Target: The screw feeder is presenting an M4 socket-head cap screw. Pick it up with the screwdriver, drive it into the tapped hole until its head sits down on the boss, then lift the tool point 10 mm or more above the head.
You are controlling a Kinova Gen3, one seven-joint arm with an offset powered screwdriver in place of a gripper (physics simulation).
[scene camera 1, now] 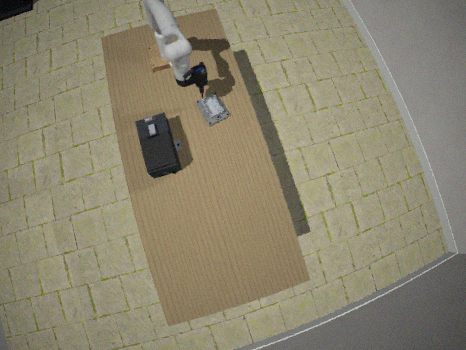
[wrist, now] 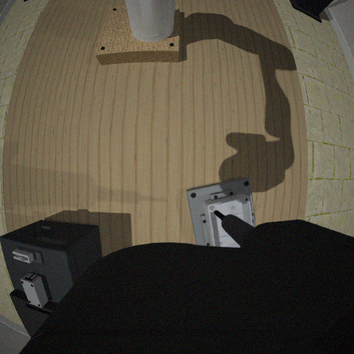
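Observation:
The black screwdriver [scene camera 1: 202, 92] [wrist: 217, 214] points down at the grey workpiece, with its tip over the corner of the raised light block nearest the robot base. The workpiece [scene camera 1: 218, 120] [wrist: 198, 204] is a flat plate with dark corner holes and a pale raised block. A small round boss [wrist: 212, 207] shows right beside the tip in the wrist view. The M4 screw cannot be made out, nor whether one is on the bit or in the hole. The gap between tip and boss is too small to judge. The dark box-shaped screw feeder [scene camera 1: 161, 147] [wrist: 82, 245] stands apart from the tool.
The wooden table [scene camera 1: 215, 200] [wrist: 145, 125] carries everything. The robot base stands on a particle-board block [scene camera 1: 161, 66] [wrist: 135, 56]. The feeder has pale fittings on it and a small tab on its workpiece side. The arm's shadow falls beside the workpiece.

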